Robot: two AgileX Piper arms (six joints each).
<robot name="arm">
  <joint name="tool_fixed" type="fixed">
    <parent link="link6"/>
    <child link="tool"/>
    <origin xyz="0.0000 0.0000 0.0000" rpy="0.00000 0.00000 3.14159"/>
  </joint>
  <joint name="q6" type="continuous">
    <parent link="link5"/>
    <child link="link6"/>
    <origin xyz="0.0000 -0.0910 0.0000" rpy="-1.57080 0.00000 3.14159"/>
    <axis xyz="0 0 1"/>
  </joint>
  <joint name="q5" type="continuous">
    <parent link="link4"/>
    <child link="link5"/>
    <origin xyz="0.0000 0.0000 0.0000" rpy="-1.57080 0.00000 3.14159"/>
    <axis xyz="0 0 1"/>
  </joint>
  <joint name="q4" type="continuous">
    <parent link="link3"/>
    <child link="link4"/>
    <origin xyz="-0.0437 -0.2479 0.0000" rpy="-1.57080 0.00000 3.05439"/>
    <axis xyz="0 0 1"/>
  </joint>
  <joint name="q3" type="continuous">
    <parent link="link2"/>
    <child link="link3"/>
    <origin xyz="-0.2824 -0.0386 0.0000" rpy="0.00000 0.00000 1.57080"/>
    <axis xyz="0 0 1"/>
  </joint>
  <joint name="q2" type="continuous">
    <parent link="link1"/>
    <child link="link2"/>
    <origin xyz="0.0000 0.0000 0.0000" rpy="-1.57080 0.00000 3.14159"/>
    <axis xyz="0 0 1"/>
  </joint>
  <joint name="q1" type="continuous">
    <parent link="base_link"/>
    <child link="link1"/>
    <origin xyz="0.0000 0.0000 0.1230" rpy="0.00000 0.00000 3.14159"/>
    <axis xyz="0 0 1"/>
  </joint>
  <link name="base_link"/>
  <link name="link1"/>
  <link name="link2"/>
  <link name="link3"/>
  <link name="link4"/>
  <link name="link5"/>
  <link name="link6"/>
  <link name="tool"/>
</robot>
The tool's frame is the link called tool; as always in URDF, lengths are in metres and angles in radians. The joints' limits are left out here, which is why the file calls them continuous.
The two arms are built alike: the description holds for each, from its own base.
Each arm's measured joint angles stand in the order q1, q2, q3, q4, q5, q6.
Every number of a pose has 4 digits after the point.
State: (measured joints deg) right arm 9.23 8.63 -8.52 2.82 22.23 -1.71; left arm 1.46 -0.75 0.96 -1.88 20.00 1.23
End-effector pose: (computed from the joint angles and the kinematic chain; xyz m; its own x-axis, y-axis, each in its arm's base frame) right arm 0.0604 0.0115 0.2197 -0.2966 -0.0323 -0.9545 -0.1733 0.9847 0.0205; left arm 0.0530 0.0003 0.1768 -0.2620 -0.0161 -0.9649 -0.0171 0.9998 -0.0120
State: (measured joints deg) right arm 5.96 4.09 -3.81 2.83 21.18 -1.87; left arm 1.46 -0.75 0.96 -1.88 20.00 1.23
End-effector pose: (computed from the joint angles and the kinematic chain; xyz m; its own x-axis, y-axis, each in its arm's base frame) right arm 0.0560 0.0075 0.1984 -0.2831 -0.0161 -0.9590 -0.1170 0.9930 0.0179; left arm 0.0530 0.0003 0.1768 -0.2620 -0.0161 -0.9649 -0.0171 0.9998 -0.0120
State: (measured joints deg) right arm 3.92 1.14 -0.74 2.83 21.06 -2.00; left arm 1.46 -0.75 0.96 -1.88 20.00 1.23
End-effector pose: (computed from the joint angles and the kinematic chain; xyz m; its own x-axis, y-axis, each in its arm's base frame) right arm 0.0537 0.0053 0.1834 -0.2833 -0.0082 -0.9590 -0.0822 0.9965 0.0157; left arm 0.0530 0.0003 0.1768 -0.2620 -0.0161 -0.9649 -0.0171 0.9998 -0.0120
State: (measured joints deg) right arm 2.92 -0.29 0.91 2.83 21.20 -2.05; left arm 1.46 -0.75 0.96 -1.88 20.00 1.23
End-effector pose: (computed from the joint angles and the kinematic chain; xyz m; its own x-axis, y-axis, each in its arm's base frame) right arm 0.0527 0.0043 0.1749 -0.2893 -0.0045 -0.9572 -0.0650 0.9978 0.0150; left arm 0.0530 0.0003 0.1768 -0.2620 -0.0161 -0.9649 -0.0171 0.9998 -0.0120
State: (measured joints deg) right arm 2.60 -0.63 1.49 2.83 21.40 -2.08; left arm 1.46 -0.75 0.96 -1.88 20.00 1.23
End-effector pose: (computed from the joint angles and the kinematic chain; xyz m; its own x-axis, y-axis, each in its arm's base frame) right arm 0.0525 0.0040 0.1715 -0.2967 -0.0038 -0.9550 -0.0597 0.9981 0.0146; left arm 0.0530 0.0003 0.1768 -0.2620 -0.0161 -0.9649 -0.0171 0.9998 -0.0120
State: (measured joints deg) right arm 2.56 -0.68 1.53 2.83 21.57 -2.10; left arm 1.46 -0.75 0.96 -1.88 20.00 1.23
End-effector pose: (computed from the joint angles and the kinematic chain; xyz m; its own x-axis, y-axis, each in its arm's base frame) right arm 0.0524 0.0040 0.1711 -0.2993 -0.0041 -0.9541 -0.0592 0.9981 0.0143; left arm 0.0530 0.0003 0.1768 -0.2620 -0.0161 -0.9649 -0.0171 0.9998 -0.0120
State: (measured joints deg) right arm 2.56 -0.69 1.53 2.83 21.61 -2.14; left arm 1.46 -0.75 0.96 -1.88 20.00 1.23
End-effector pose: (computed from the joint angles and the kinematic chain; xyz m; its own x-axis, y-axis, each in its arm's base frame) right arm 0.0524 0.0040 0.1710 -0.2998 -0.0048 -0.9540 -0.0594 0.9981 0.0136; left arm 0.0530 0.0003 0.1768 -0.2620 -0.0161 -0.9649 -0.0171 0.9998 -0.0120
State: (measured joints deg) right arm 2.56 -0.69 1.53 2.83 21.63 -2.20; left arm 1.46 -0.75 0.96 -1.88 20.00 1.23
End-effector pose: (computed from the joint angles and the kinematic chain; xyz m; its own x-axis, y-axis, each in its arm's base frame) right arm 0.0523 0.0040 0.1710 -0.3000 -0.0059 -0.9539 -0.0597 0.9981 0.0126; left arm 0.0530 0.0003 0.1768 -0.2620 -0.0161 -0.9649 -0.0171 0.9998 -0.0120
